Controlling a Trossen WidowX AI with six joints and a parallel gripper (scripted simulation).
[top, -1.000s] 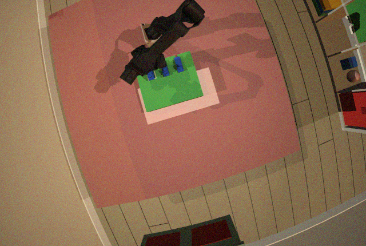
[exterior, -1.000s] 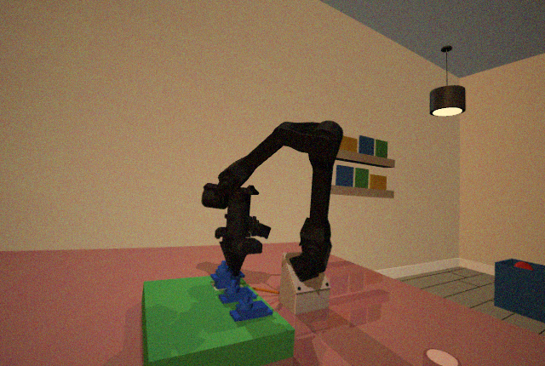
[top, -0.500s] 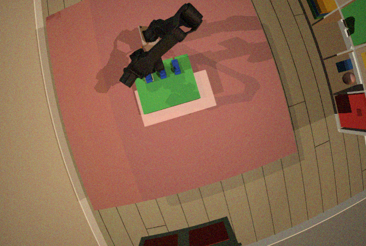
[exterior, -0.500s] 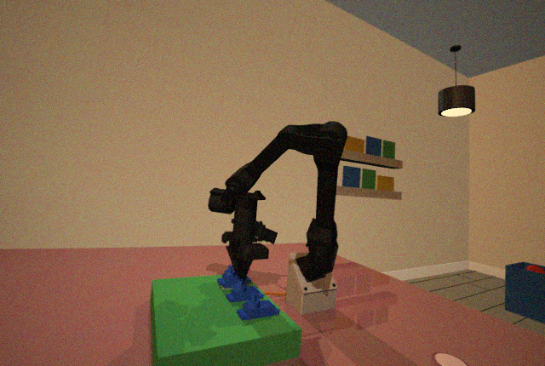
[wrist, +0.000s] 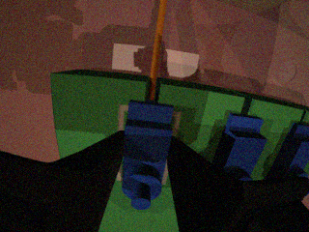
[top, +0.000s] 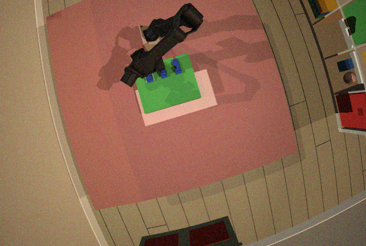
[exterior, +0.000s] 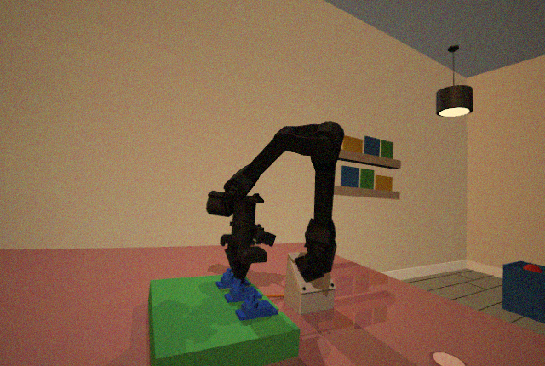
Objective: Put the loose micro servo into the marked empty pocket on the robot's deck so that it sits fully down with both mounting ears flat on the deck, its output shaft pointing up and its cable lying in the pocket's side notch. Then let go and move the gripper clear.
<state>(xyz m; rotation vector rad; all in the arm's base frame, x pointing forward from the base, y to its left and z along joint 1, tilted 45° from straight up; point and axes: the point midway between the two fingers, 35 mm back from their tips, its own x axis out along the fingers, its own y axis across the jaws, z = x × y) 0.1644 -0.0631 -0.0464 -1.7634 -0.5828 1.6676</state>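
The green deck is 130 mm ahead of my gripper tip, 60 mm to the left of it and 30 mm below it.
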